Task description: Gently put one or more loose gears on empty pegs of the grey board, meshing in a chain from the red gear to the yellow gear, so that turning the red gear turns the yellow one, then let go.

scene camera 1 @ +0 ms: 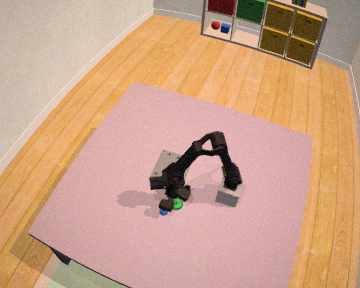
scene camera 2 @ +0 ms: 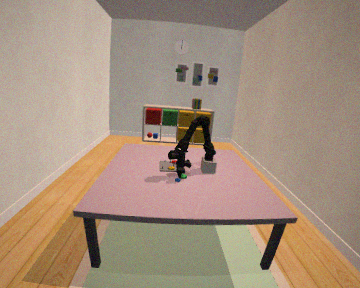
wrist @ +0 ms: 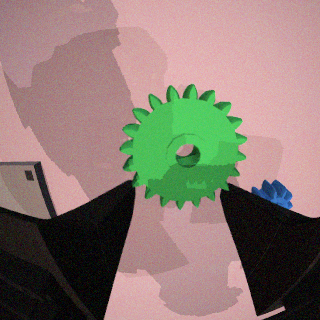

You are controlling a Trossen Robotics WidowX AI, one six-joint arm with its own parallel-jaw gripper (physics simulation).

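Where they show: gripper, between the fingertips: [scene camera 1: 171, 202] [scene camera 2: 179, 176] [wrist: 179, 188]; arm's base, origin of its link: [scene camera 1: 231, 184] [scene camera 2: 208, 159].
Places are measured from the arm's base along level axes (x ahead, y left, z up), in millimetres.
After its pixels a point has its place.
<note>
The green gear [scene camera 1: 178, 204] @(x 204, y 157, z -91 mm) [scene camera 2: 184, 176] @(x 203, y 169, z -91 mm) [wrist: 165, 120] @(x 201, y 144, z -91 mm) lies at or very near the table top. My gripper [scene camera 1: 175, 199] @(x 241, y 155, z -102 mm) [scene camera 2: 183, 172] @(x 241, y 155, z -102 mm) [wrist: 179, 188] @(x 241, y 155, z -102 mm) is shut on the green gear, with a fingertip against the teeth on each side, nearer its lower edge in the wrist view. The small blue gear [scene camera 1: 163, 212] @(x 250, y 231, z -89 mm) [scene camera 2: 177, 180] @(x 256, y 239, z -93 mm) [wrist: 275, 194] @(x 237, y 217, z -91 mm) lies close by, partly behind the right finger in the wrist view. The grey board [scene camera 1: 166, 160] @(x 371, y -73, z -98 mm) [scene camera 2: 163, 166] @(x 377, y -10, z -98 mm) [wrist: 17, 187] @(x 252, y 35, z -98 mm) is partly hidden by the arm. The red gear [scene camera 2: 174, 161] @(x 285, y -106, z -83 mm) and yellow gear [scene camera 2: 171, 168] @(x 307, y 50, z -85 mm) show on it in scene camera 2.
The arm's grey base block [scene camera 1: 227, 196] @(x -5, y 57, z -28 mm) [scene camera 2: 208, 166] @(x 5, y 57, z -41 mm) stands to the right of the gears. The pink table [scene camera 1: 250, 235] @(x -189, y 180, z -106 mm) [scene camera 2: 150, 200] @(x 419, y 507, z -106 mm) carries everything. A cube shelf [scene camera 1: 202, 22] [scene camera 2: 143, 125] stands by the far wall.
</note>
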